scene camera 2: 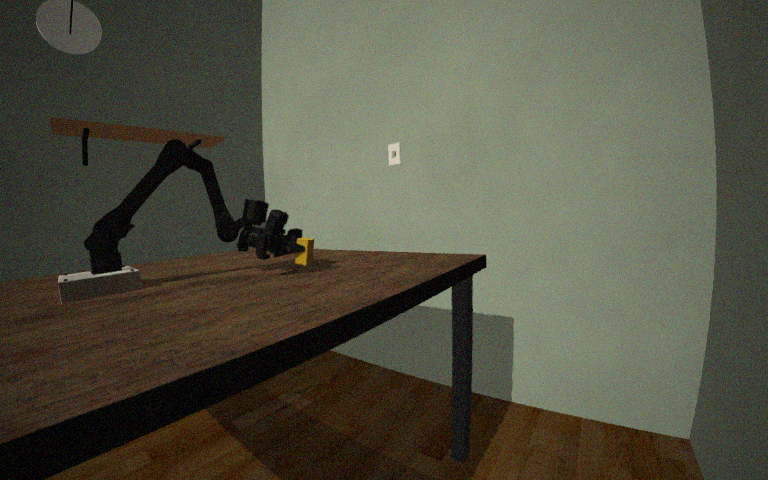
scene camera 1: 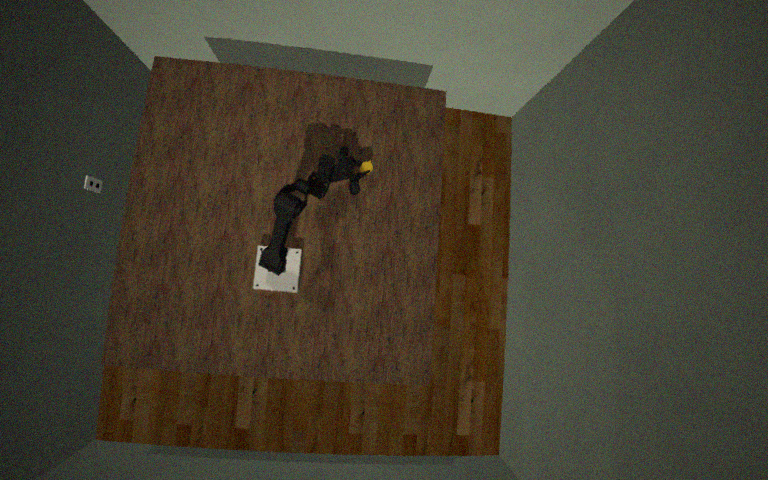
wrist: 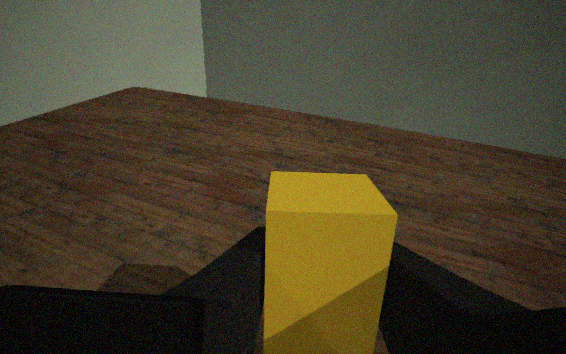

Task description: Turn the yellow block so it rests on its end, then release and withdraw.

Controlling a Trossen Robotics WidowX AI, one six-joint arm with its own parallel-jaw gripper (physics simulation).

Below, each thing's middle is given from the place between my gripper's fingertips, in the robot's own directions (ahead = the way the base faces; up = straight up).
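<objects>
Relative to the yellow block (wrist: 329, 236), my hand is 1 cm above and 1 cm to the right of it.
</objects>
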